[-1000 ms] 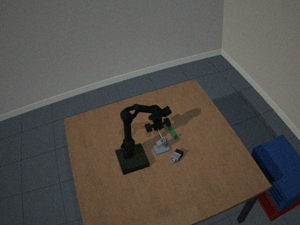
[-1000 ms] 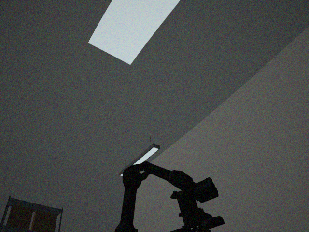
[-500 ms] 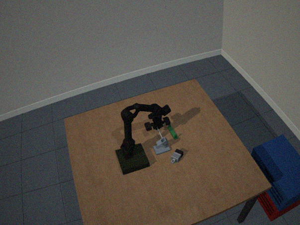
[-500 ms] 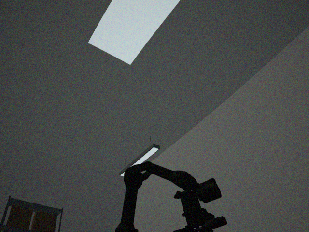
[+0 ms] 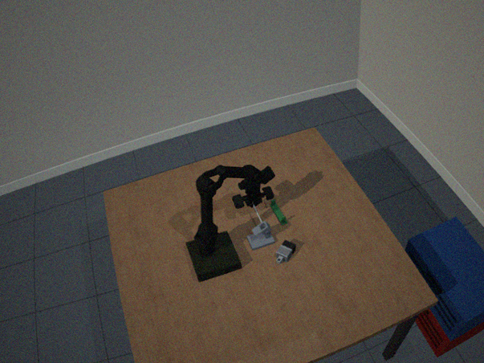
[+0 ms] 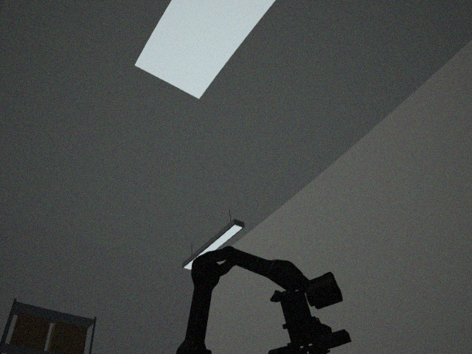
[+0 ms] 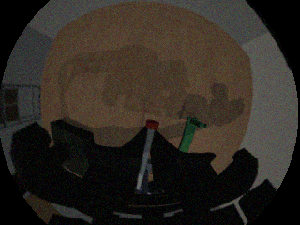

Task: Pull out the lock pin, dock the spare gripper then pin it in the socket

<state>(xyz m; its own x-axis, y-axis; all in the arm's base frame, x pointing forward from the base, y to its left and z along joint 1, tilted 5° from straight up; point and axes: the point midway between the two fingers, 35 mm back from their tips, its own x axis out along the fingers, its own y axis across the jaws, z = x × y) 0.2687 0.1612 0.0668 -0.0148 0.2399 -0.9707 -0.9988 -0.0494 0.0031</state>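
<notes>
Now: the green pin cradle 12 cm ahead of my gripper tip, 4 cm to the right of it and 4 cm below it. From my gripper tip the other things lie so: grey mount 16 cm to the right, 1 cm below; spare gripper 6 cm ahead, 29 cm to the right, 4 cm below.
</notes>
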